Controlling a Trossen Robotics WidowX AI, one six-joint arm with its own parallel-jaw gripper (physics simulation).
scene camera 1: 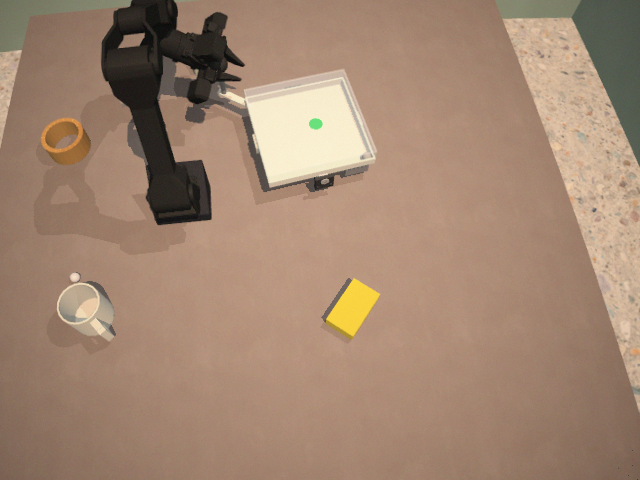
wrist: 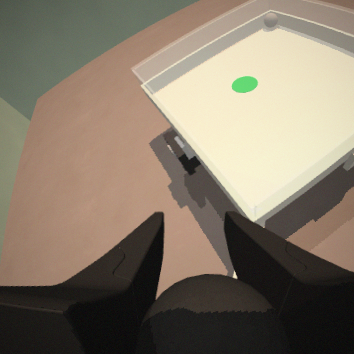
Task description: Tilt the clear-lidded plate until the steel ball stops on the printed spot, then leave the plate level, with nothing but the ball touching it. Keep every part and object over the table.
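The cream plate [scene camera 1: 289, 155] [wrist: 280, 145] has a clear lid and a printed green spot [scene camera 1: 315, 123] [wrist: 244, 84]. The steel ball [scene camera 1: 366, 155] [wrist: 270, 20] sits in a corner, the near right one in the scene view, well away from the spot. I cannot tell the plate's exact tilt. A pale lever [scene camera 1: 233, 98] runs from its left side to under my gripper. My gripper [scene camera 1: 241, 71] [wrist: 193, 219] is beyond the plate's left side. Its fingertips stand apart, and it is shut on a dark round knob [wrist: 210, 300] between the fingers, partly hidden.
A black fitting with a grey disc [scene camera 1: 324, 181] is at the plate's near side. An orange ring [scene camera 1: 77, 149] stands left of the arm's base [scene camera 1: 178, 198]. A pale mug [scene camera 1: 100, 310] with a small pale ball [scene camera 1: 74, 277] beside it is lower left. A yellow block [scene camera 1: 353, 308] lies lower centre.
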